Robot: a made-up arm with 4 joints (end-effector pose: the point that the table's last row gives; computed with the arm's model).
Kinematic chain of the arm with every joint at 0, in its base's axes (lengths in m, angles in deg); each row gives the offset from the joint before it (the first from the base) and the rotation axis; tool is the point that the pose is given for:
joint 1: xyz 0 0 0.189 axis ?
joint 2: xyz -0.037 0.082 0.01 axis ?
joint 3: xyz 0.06 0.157 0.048 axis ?
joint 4: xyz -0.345 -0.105 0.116 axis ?
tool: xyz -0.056 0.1 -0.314
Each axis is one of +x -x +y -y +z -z.
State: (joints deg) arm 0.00 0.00 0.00 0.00
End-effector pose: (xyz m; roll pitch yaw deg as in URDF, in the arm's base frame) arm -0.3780 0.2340 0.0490 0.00 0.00 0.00
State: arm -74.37 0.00 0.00 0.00
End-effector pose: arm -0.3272 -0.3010 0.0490 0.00 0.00 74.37
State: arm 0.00 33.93 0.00 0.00
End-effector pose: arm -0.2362 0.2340 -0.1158 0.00 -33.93 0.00
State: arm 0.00 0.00 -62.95 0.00
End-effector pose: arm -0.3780 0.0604 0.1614 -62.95 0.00 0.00
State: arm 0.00 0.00 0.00 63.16
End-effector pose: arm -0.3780 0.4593 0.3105 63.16 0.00 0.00
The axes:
joint 1: -z
joint 2: -y
joint 3: +x
joint 4: +x

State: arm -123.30 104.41 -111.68 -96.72
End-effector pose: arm -0.1731 -0.5506 -0.2374 -28.40 -75.59 -56.70
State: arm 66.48 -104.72 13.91 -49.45
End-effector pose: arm -0.0416 0.1158 0.5741 144.46 75.28 113.52
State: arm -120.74 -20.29 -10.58 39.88
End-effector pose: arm -0.1519 -0.5231 0.2764 29.30 20.29 120.74
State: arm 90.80 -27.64 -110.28 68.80
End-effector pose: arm 0.2571 0.4261 0.1843 -41.48 27.64 -90.80
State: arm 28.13 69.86 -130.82 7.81
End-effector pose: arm -0.2145 0.2027 -0.0733 -123.01 -69.86 -28.13
